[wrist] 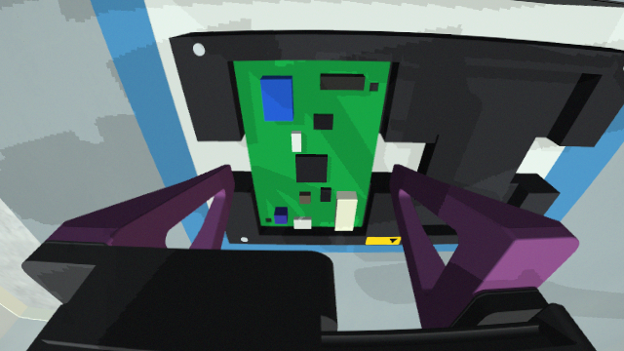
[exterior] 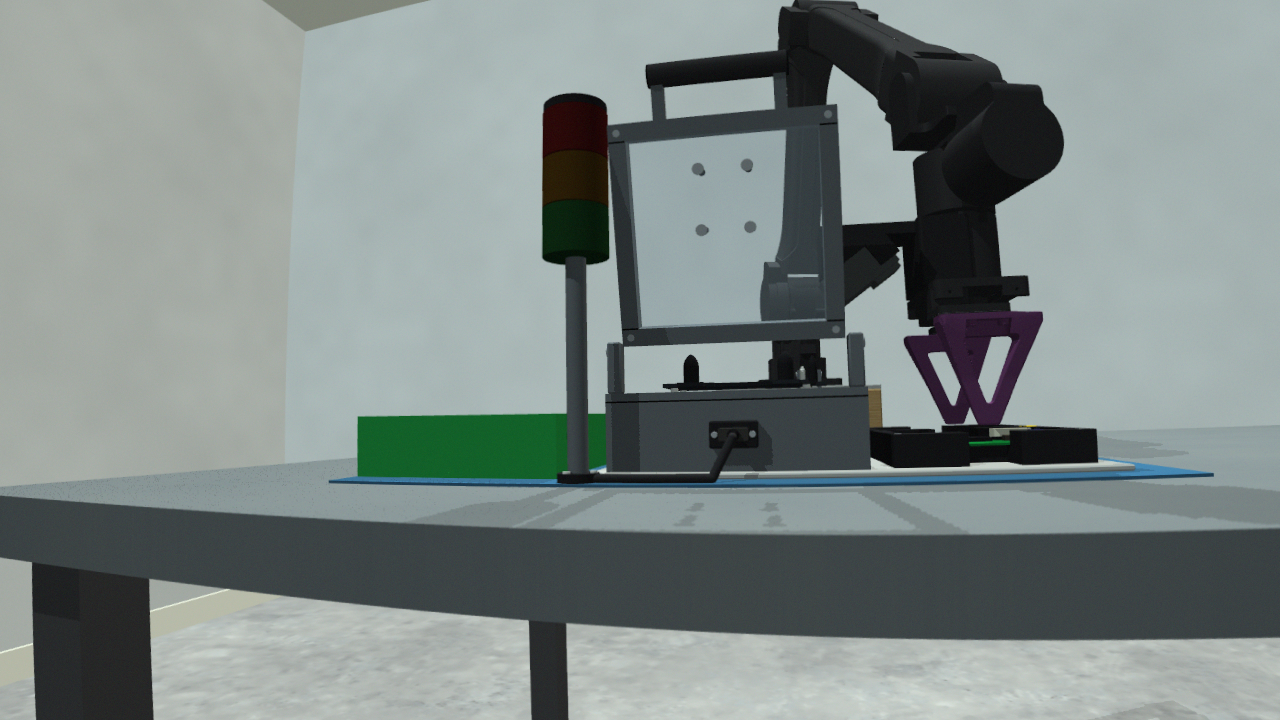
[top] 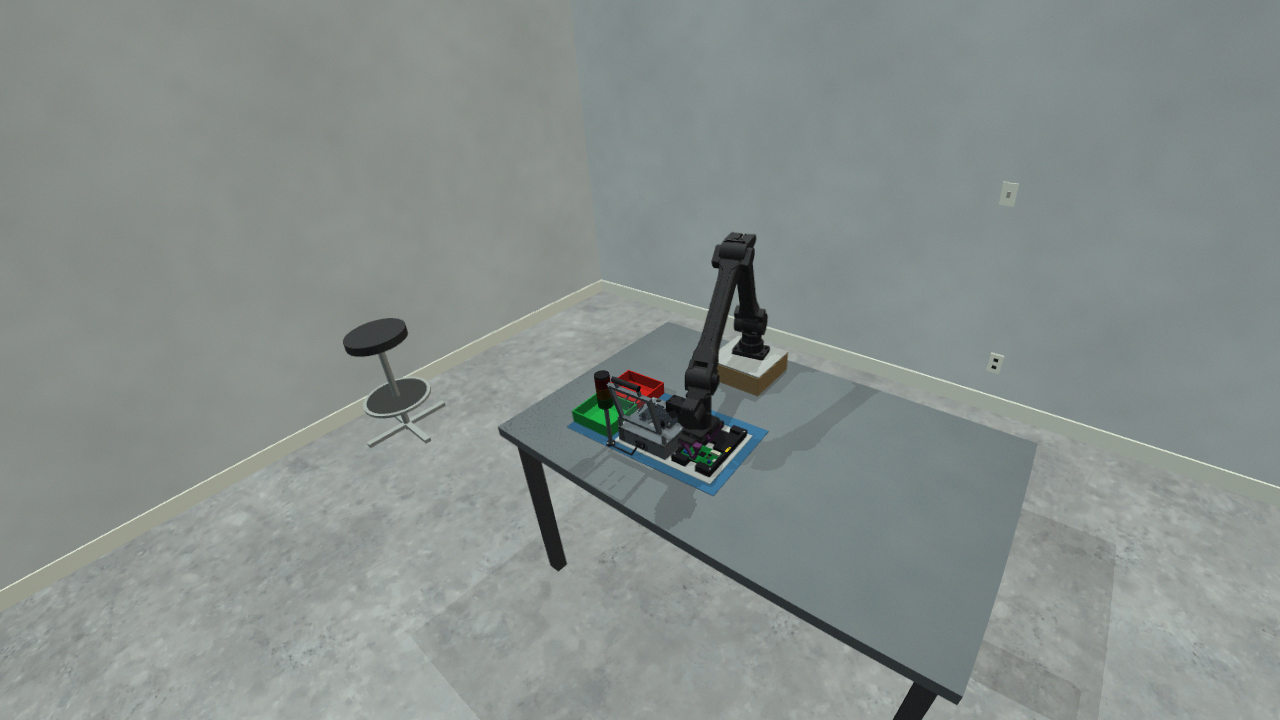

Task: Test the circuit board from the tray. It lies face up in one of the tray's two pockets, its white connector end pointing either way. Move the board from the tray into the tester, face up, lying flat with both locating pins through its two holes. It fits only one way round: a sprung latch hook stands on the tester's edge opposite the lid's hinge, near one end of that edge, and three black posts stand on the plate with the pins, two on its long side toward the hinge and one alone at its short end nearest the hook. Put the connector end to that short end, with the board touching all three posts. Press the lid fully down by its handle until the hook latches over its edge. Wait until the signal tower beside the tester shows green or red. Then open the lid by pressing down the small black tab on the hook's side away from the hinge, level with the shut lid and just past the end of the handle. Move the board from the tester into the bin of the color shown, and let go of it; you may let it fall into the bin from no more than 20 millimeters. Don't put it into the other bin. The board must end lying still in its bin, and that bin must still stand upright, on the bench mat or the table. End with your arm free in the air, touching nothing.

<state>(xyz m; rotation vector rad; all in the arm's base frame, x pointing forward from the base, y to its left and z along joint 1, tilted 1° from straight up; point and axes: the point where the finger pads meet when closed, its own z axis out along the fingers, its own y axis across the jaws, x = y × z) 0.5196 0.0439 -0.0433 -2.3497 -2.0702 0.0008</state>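
The green circuit board is 2 cm below my hand. Also, from my hand: black tester plate: 6 cm behind, 16 cm to the right, 3 cm above; black latch hook: 12 cm behind, 10 cm to the right, 5 cm above; clear lid: 6 cm ahead, 18 cm to the right, 14 cm above.
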